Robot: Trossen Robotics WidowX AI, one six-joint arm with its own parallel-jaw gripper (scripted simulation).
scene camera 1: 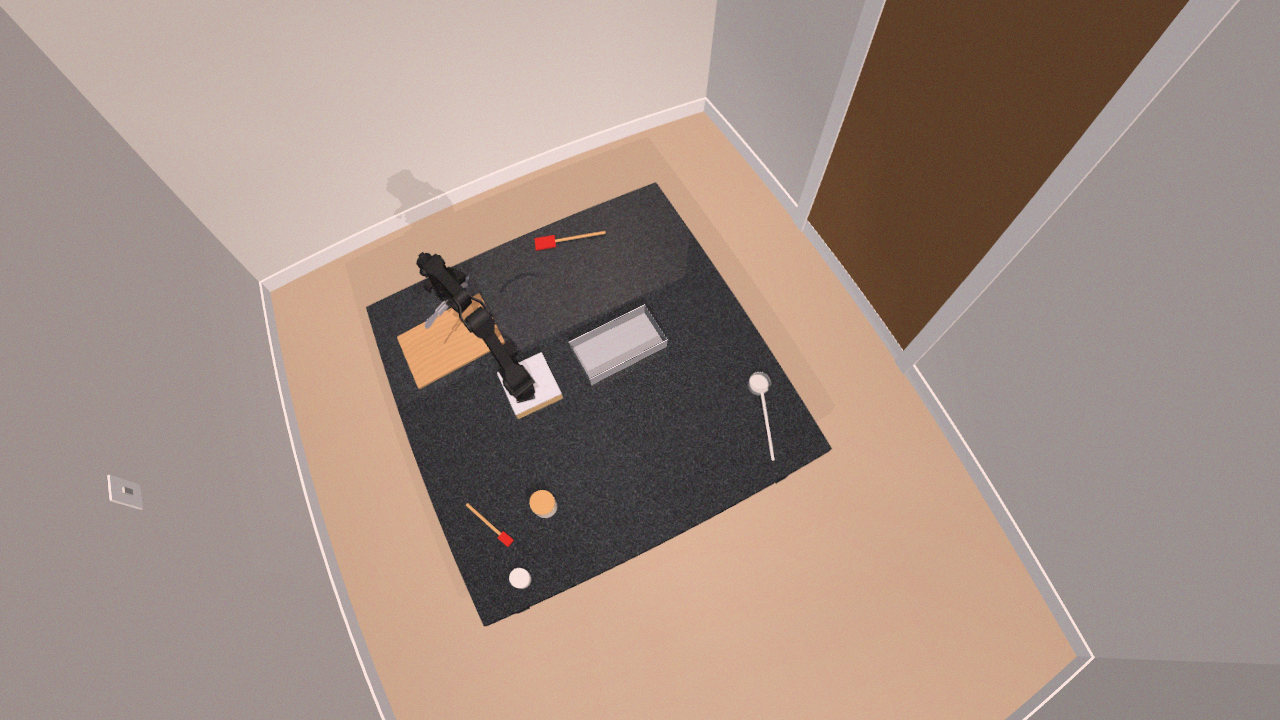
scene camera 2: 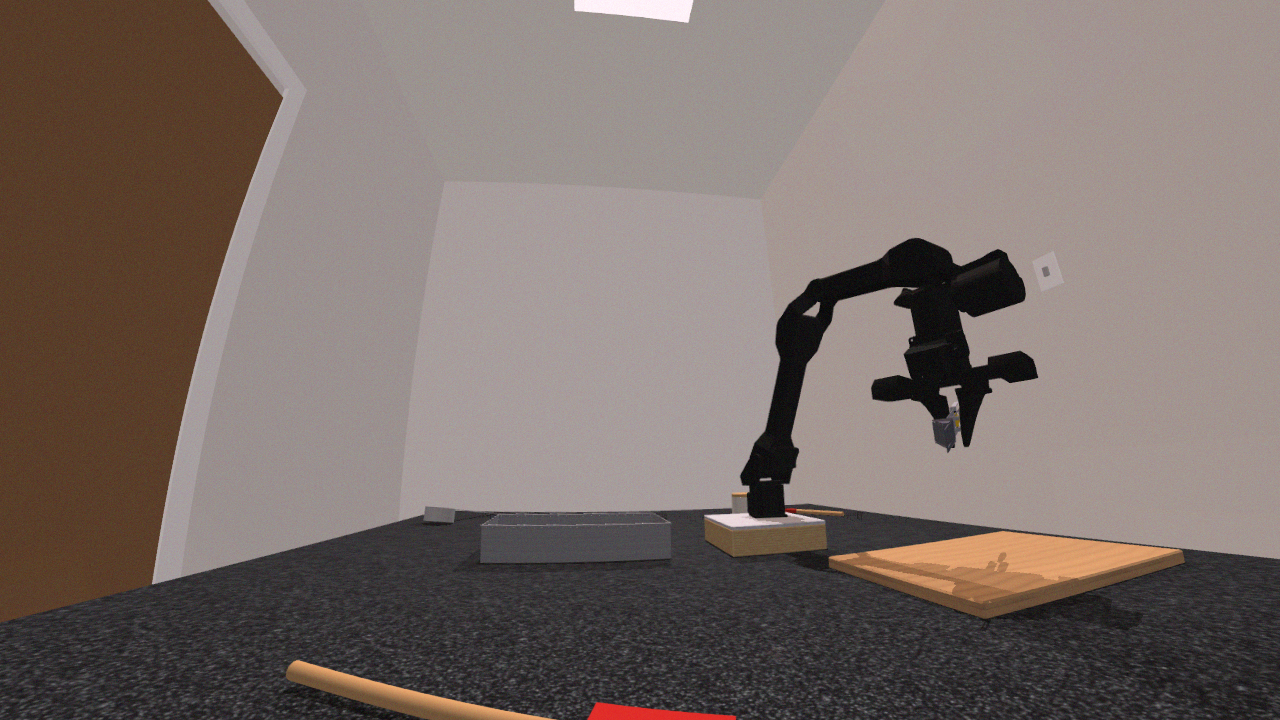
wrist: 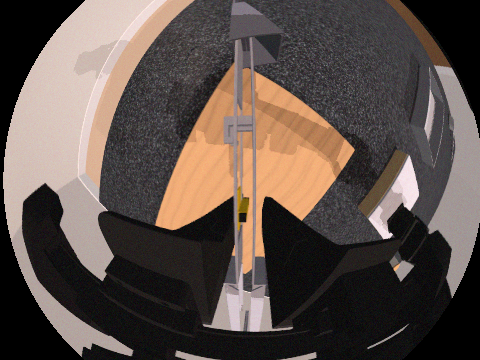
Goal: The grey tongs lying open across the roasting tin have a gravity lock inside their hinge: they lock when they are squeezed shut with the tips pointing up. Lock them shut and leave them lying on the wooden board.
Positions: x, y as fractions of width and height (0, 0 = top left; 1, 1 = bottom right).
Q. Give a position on a grey roasting tin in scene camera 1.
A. At 0.49, 0.47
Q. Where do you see a wooden board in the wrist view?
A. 0.62, 0.43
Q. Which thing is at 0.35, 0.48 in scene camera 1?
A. A wooden board.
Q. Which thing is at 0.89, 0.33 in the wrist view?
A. A grey roasting tin.
